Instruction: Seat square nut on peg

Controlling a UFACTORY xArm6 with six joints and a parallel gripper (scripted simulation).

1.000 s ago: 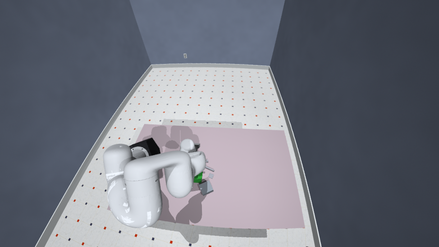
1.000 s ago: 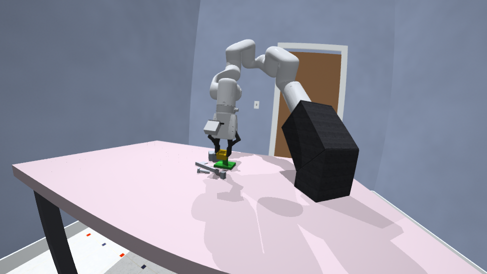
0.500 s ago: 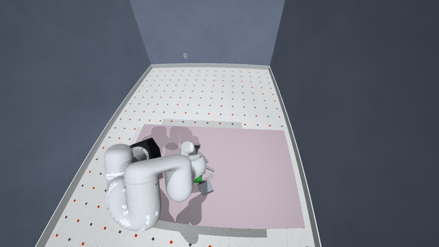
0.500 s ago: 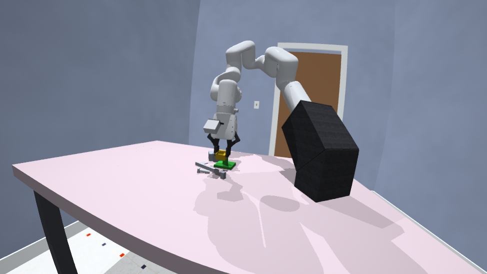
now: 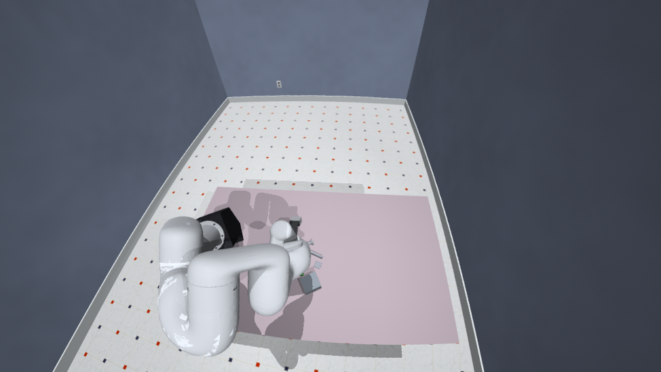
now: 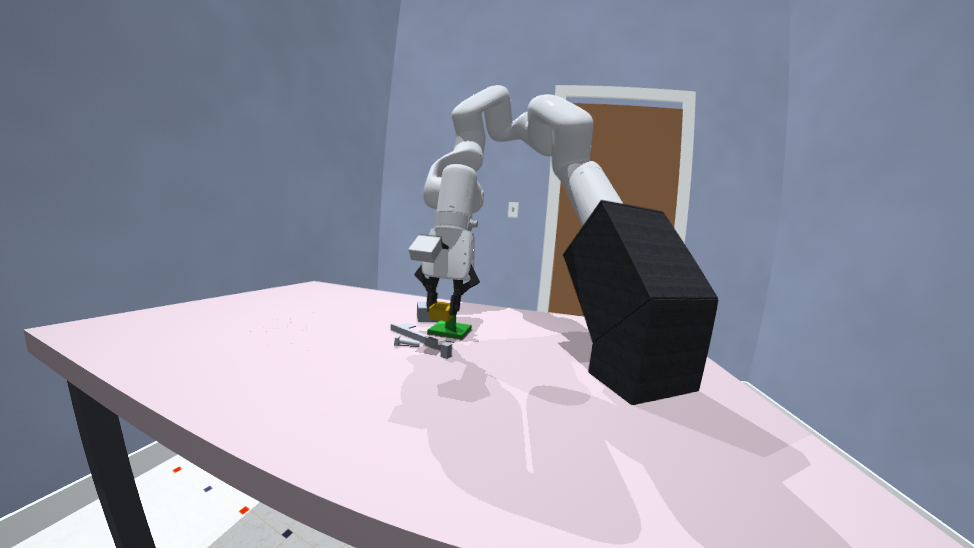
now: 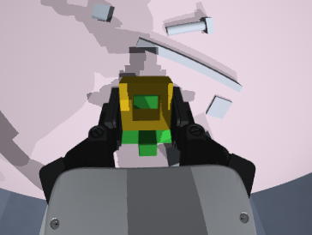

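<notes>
The long bar is 7 cm below my hand and 6 cm ahead of it. Round my hand: small plate 9 cm ahead, 8 cm below, 7 cm to the right; then bolt 7 cm below, 7 cm ahead, 5 cm to the left; then grey block 15 cm to the right, 6 cm below, 4 cm ahead.
</notes>
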